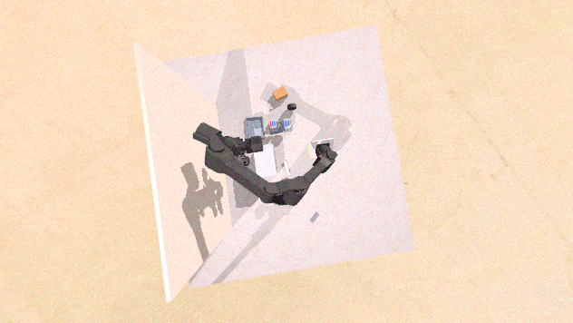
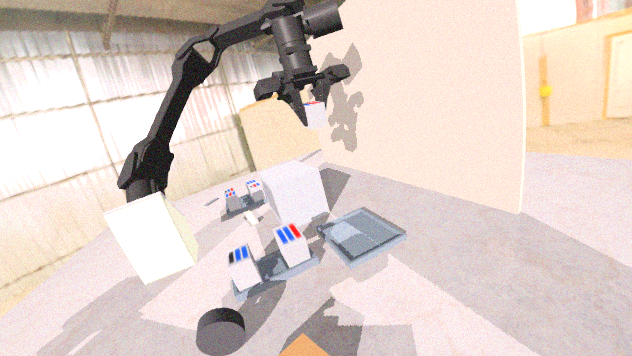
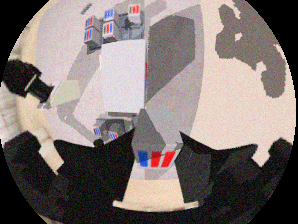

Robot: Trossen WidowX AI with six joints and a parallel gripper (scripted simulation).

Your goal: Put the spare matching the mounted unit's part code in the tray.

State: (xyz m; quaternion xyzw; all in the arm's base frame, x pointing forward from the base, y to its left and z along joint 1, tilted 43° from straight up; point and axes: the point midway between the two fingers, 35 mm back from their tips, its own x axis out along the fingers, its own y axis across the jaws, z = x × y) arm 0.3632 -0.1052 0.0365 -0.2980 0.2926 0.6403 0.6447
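Right now the flat grey tray is 180 mm below my gripper tip, 130 mm to the right of it and 30 mm behind it. Round my gripper tip: tall pale wall 180 mm ahead, 60 mm to the left, 40 mm above; big white block 130 mm below, 80 mm to the left, 70 mm behind; white spare cube 30 mm above.
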